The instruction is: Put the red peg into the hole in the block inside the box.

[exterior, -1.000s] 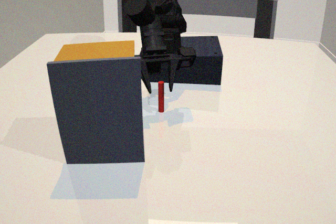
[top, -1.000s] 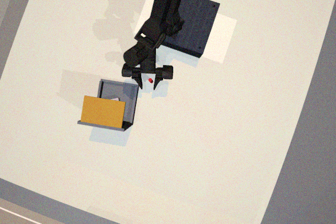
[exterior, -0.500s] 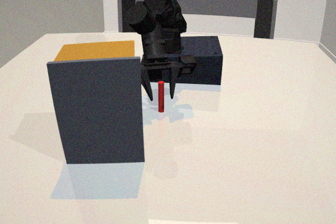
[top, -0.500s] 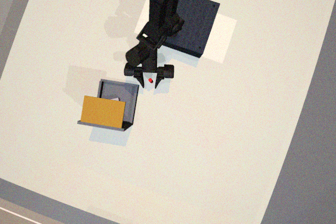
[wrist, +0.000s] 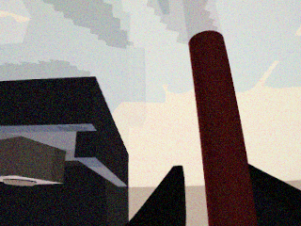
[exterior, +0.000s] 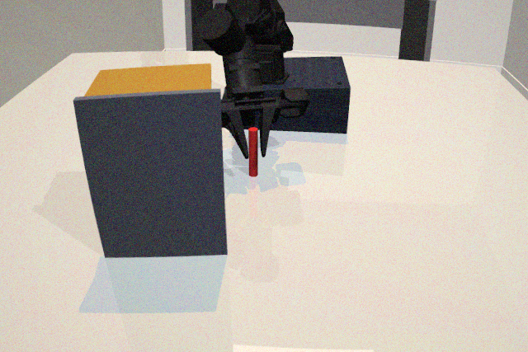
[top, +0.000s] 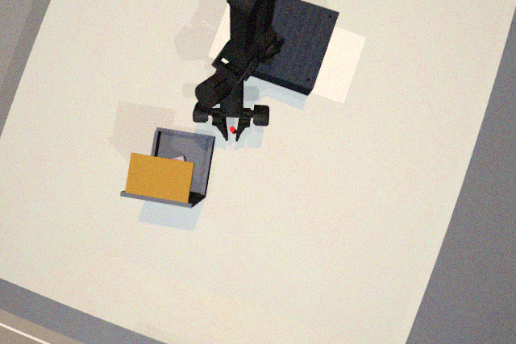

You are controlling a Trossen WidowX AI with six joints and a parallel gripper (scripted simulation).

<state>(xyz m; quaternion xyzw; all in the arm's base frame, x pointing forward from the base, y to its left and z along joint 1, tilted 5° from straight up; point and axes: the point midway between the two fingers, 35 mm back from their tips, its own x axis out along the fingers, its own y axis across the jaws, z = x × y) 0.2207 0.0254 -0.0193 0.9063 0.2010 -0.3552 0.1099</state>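
Right now the red peg is 3 cm behind my gripper tip, 1 cm to the right of it and 1 cm below it. From my gripper tip the other things lie so: dark back wall 20 cm ahead, 7 cm to the right, 7 cm above; then orange roof 17 cm above, 15 cm ahead, 8 cm to the right.
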